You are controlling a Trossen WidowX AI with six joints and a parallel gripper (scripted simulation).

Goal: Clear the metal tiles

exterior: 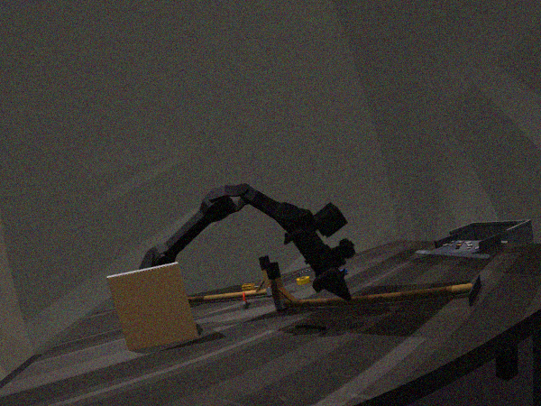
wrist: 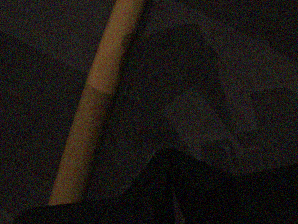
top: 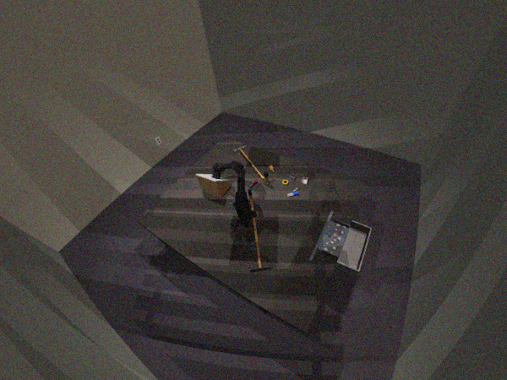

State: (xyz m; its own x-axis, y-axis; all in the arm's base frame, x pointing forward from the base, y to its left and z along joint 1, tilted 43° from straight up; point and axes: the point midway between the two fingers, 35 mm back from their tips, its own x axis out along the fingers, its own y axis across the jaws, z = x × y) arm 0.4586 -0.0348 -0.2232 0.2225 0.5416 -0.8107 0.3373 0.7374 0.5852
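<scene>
Right now my gripper tip is 50 mm short of the long scraper, 30 mm to the right of it and 20 mm below it. Also, from my gripper tip: red-handled tool (380 mm to the left, 260 mm behind, 20 mm below); then blue piece (480 mm to the left, 90 mm ahead, 30 mm below); then yellow ring (550 mm to the left, 40 mm behind, 30 mm below).
</scene>
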